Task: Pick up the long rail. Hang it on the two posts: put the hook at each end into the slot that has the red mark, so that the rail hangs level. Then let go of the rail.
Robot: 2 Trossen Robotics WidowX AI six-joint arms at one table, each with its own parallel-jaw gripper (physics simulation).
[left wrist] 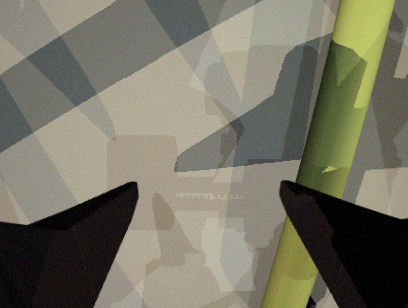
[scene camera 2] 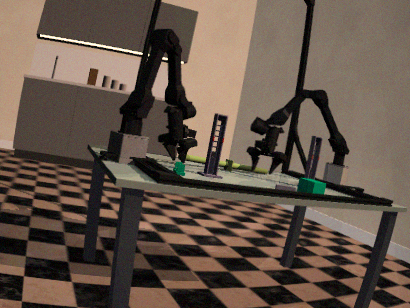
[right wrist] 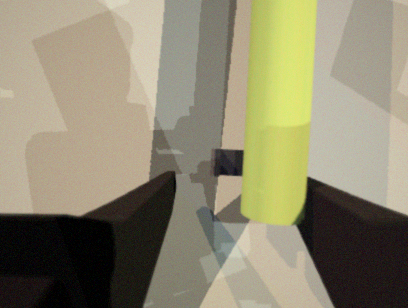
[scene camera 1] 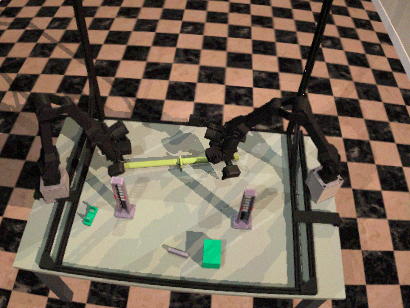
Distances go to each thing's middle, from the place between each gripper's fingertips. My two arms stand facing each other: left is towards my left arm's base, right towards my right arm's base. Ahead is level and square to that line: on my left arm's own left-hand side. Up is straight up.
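Scene:
I find my right hand 240 mm to the right of the yellow-green rail [right wrist: 273, 165] and 20 mm past it, and it is 10 mm below the rail.
My left hand is 160 mm to the left of the yellow-green rail, 50 mm beyond it, and 10 mm below it. Going by its middle, the rail is nearer to my left hand than to my right hand.

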